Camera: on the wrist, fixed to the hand. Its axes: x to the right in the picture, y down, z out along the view.
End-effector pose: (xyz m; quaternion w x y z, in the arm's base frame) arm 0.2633 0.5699 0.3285 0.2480 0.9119 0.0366 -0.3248
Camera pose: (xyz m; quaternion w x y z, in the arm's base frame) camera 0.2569 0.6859 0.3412 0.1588 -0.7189 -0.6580 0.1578
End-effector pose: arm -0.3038 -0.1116 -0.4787 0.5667 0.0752 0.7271 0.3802
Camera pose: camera -0.3171 -0.2206 -0.5186 0.4479 -0.4642 0.7432 -0.1779
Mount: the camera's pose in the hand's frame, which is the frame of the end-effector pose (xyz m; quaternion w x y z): -0.0237 -0.0974 -0.0600 0.6916 0.1152 0.2586 -0.6645
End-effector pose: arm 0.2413 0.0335 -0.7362 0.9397 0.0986 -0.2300 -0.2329
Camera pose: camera 0.2132 -0.0353 -0.8263 0.5433 0.3895 0.1226 -0.7335
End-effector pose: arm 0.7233 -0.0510 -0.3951 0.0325 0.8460 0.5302 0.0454
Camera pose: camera 0.6193 -0.0295 -0.3465 0.1819 -0.2248 -0.9425 -0.1675
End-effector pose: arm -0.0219 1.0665 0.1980 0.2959 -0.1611 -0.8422 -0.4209
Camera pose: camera -0.0325 0.9599 0.1514 0.1613 0.5912 -0.6615 -0.4324
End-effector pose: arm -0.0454 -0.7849 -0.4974 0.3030 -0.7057 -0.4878 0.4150
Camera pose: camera -0.0393 -0.7754 -0.3811 0.6928 -0.2363 -0.6801 -0.0406
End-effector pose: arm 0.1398 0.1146 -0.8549 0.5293 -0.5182 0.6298 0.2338
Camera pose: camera 0.1997 0.0392 -0.7888 0.4183 -0.7764 0.2550 -0.3966
